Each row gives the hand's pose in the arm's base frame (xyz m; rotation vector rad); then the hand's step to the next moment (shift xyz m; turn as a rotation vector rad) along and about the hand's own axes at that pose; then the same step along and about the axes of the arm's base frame.
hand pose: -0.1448 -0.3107 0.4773 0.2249 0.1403 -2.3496
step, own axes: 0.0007 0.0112 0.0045 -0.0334 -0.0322 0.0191
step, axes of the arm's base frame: 0.0069 -0.0092 0.0039 -0.0018 0.0425 0.0266
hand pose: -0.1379 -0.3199 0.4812 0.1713 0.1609 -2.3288
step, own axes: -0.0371 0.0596 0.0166 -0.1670 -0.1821 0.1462
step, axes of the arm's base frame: 0.0673 -0.0176 0.0189 -0.0278 0.2185 0.1841
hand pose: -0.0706 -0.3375 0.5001 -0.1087 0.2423 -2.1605
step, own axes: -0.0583 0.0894 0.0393 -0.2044 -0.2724 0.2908
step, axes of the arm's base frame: 0.1118 -0.0063 0.0200 -0.0550 0.2799 0.3452
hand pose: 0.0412 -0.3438 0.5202 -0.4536 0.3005 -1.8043
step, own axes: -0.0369 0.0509 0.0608 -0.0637 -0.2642 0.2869
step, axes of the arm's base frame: 0.0799 0.0232 0.0268 -0.0825 0.1423 0.3593
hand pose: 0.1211 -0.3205 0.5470 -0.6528 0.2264 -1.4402
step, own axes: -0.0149 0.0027 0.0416 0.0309 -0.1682 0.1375
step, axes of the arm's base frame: 0.0217 0.0258 0.0286 -0.0656 0.0094 0.2092
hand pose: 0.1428 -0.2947 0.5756 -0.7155 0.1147 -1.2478
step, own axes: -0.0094 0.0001 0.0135 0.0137 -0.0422 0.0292
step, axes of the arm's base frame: 0.0030 0.0142 0.0077 -0.0168 -0.0052 0.0501
